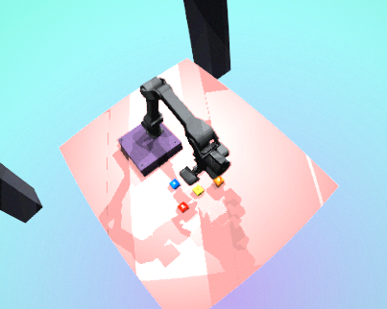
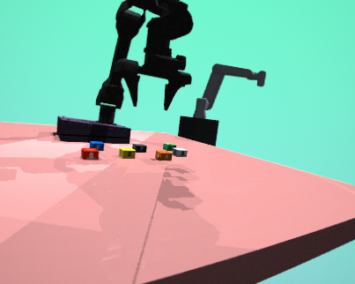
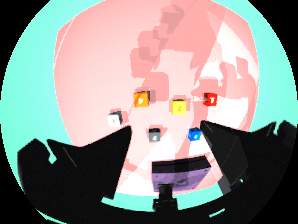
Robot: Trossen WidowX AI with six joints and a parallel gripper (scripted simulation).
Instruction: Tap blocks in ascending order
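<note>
The blue block is 110 mm below my gripper tip, 100 mm to the right of it and 100 mm behind it. Round my gripper tip: yellow block: 110 mm below, 40 mm to the right, 10 mm behind; orange block: 110 mm below, 40 mm to the left, 10 mm ahead; dark grey block: 110 mm below, 90 mm behind, 20 mm to the left.
</note>
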